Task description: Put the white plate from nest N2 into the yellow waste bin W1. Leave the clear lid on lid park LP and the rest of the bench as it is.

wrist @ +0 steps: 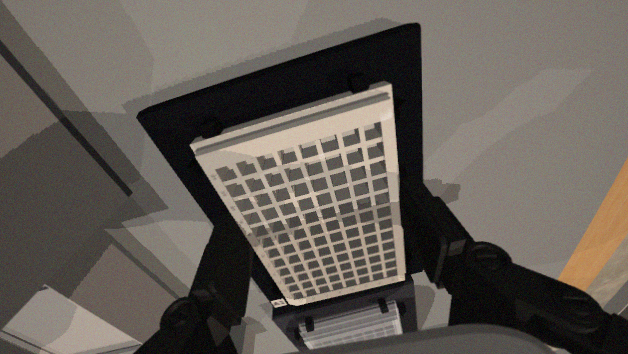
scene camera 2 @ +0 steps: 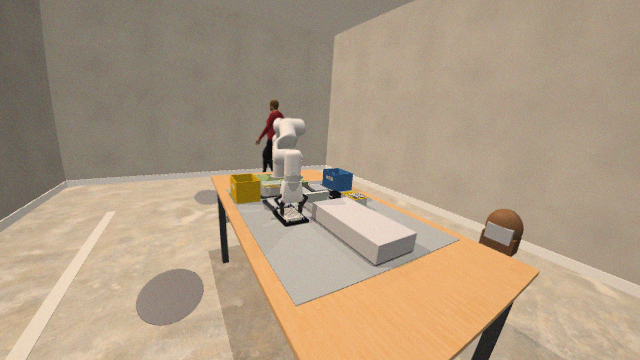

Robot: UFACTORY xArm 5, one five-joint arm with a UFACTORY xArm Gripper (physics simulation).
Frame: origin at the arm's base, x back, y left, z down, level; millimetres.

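Seen in the pictures: gripper, fingertip midpoint: [wrist: 320, 213] [scene camera 2: 291, 214]; arm's base at its link origin: [scene camera 2: 279, 176].
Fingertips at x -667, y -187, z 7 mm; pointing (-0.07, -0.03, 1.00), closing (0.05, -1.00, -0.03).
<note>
Pixels of each thing's top centre, then the offset from my fingertips to it. "pt": a spot on its surface instead.
- white plate at its top centre: [wrist: 326, 234] [scene camera 2: 290, 212] dz -5, dx +11, dy +0 mm
- black nest at its top centre: [wrist: 324, 228] [scene camera 2: 290, 213] dz +0, dx +11, dy +0 mm
- clear lid at a spot on its surface: [wrist: 355, 329] pt dz -4, dx +127, dy +2 mm
- dark park at a spot on its surface: [wrist: 285, 325] pt dz +10, dx +124, dy +60 mm
- yellow waste bin at its top centre: [scene camera 2: 244, 177] dz -98, dx +368, dy -134 mm
- blue bin at its top centre: [scene camera 2: 337, 171] dz -98, dx +372, dy +512 mm
- yellow-edged rack at its top centre: [scene camera 2: 354, 194] dz -55, dx +12, dy +379 mm
The white plate [scene camera 2: 291, 215] [wrist: 320, 200], with its grid of square wells, lies level in the black nest [scene camera 2: 295, 223] [wrist: 300, 82]. My gripper [scene camera 2: 291, 212] [wrist: 320, 213] points down over it, with one finger along each long side of the plate. The fingers stand wide and look closed against its sides; the pad contact is dark and hard to see. The clear lid [wrist: 355, 329] lies on a dark park [wrist: 285, 325] beyond the plate's near end in the wrist view, partly cut off. The yellow waste bin [scene camera 2: 245, 190] stands at the left table edge.
A long pale box [scene camera 2: 365, 227] lies right of the nest. A blue bin [scene camera 2: 337, 180] stands at the back right, with a yellow-edged rack [scene camera 2: 356, 196] near it. The wooden table edge [wrist: 600, 240] shows at the right of the wrist view. A person [scene camera 2: 273, 125] is behind the table.
</note>
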